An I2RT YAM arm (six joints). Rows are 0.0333 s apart.
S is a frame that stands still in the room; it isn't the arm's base.
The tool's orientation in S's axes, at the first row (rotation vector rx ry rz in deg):
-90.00, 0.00, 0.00
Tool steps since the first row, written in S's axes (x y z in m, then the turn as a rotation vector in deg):
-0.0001, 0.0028, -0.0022, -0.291, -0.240, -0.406
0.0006, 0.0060, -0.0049, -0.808, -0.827, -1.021
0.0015, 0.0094, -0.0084, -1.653, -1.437, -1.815
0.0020, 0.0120, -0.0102, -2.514, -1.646, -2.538
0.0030, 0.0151, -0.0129, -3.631, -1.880, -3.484
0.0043, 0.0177, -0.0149, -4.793, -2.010, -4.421
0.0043, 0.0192, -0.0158, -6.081, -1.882, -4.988
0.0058, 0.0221, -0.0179, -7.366, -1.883, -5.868
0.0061, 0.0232, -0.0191, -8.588, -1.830, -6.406
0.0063, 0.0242, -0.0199, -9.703, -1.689, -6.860
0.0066, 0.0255, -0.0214, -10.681, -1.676, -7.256
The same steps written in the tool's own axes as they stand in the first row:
-0.0001, 0.0022, 0.0028, -0.291, 0.406, -0.240
0.0006, 0.0049, 0.0060, -0.808, 1.021, -0.827
0.0015, 0.0084, 0.0094, -1.653, 1.815, -1.437
0.0020, 0.0102, 0.0120, -2.514, 2.538, -1.646
0.0030, 0.0129, 0.0151, -3.631, 3.484, -1.880
0.0043, 0.0149, 0.0177, -4.793, 4.421, -2.010
0.0043, 0.0158, 0.0192, -6.081, 4.988, -1.882
0.0058, 0.0179, 0.0221, -7.366, 5.868, -1.883
0.0061, 0.0191, 0.0232, -8.588, 6.406, -1.830
0.0063, 0.0199, 0.0242, -9.703, 6.860, -1.689
0.0066, 0.0214, 0.0255, -10.681, 7.256, -1.676

